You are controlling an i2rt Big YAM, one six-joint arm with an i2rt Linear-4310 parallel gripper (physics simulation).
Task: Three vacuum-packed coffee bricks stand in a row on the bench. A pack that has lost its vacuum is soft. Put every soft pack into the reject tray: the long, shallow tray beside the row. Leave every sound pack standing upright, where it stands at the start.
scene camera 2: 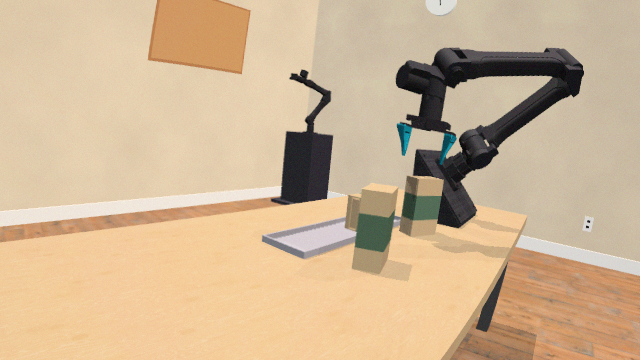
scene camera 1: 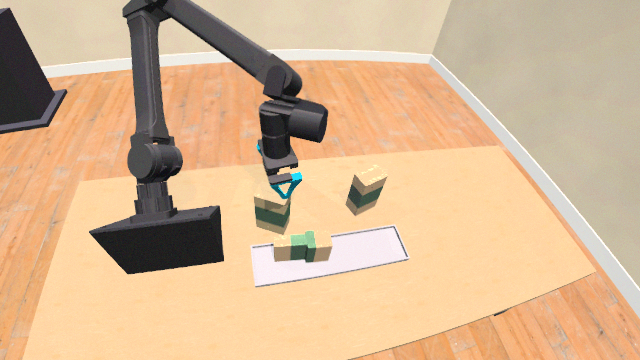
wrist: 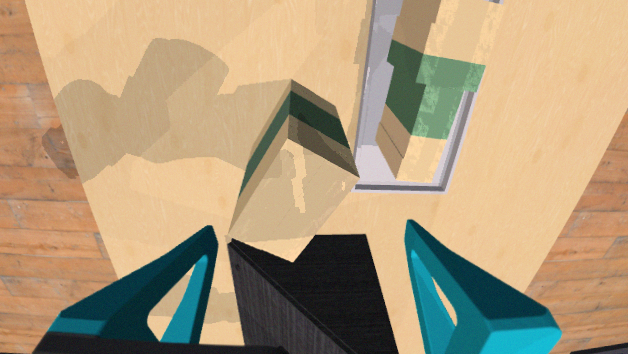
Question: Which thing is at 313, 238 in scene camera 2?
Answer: A reject tray.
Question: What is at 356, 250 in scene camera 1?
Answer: A reject tray.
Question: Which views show my gripper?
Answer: Scene camera 2, scene camera 1 and the wrist view: all of them.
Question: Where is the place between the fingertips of my gripper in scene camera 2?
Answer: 421, 160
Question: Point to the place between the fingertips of my gripper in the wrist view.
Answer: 308, 232
